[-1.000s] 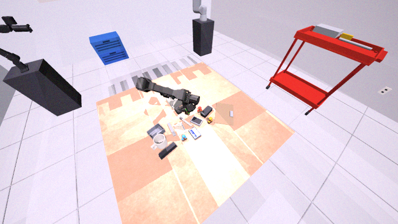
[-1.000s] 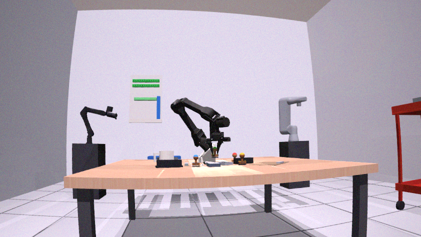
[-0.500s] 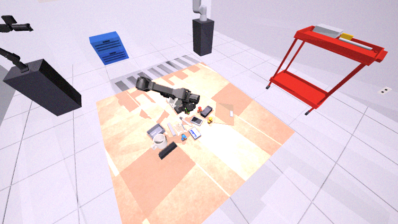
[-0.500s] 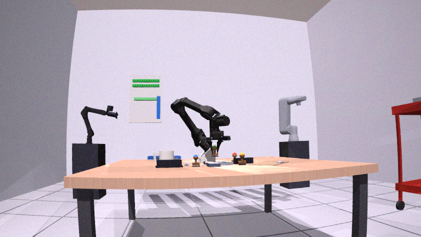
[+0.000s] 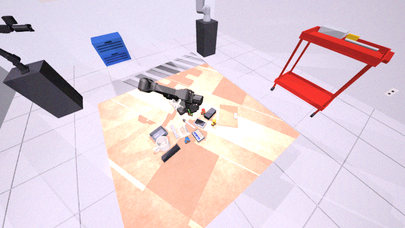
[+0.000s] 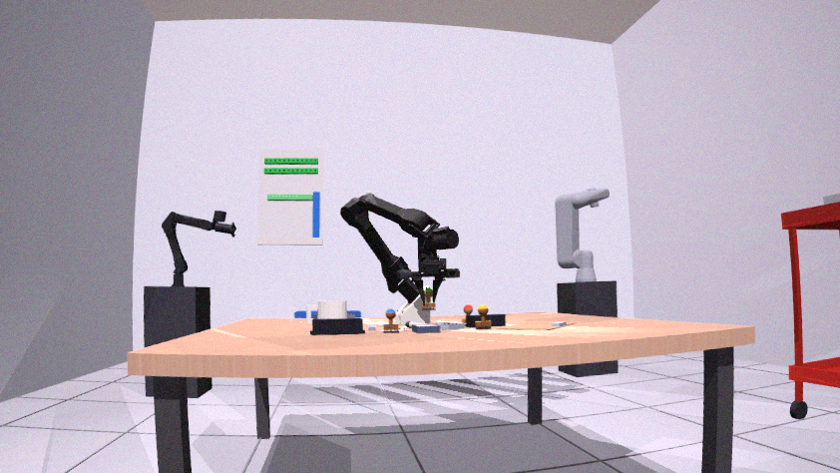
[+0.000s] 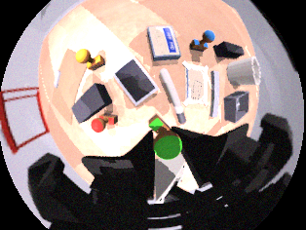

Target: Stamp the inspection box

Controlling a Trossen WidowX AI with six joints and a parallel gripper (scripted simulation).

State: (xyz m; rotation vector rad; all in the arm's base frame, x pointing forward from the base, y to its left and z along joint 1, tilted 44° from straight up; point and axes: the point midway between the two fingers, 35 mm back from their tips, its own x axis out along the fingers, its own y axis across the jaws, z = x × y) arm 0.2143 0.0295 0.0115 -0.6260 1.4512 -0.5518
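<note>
My gripper tip is 9 cm short of the dark-framed flat pad, 7 cm above it and 4 cm to the right of it. Round my gripper tip: white card: 11 cm to the right, 8 cm below, 7 cm ahead; red-knobbed stamp: 12 cm to the left, 6 cm below, 1 cm ahead; green-knobbed stamp: right at my gripper tip.
</note>
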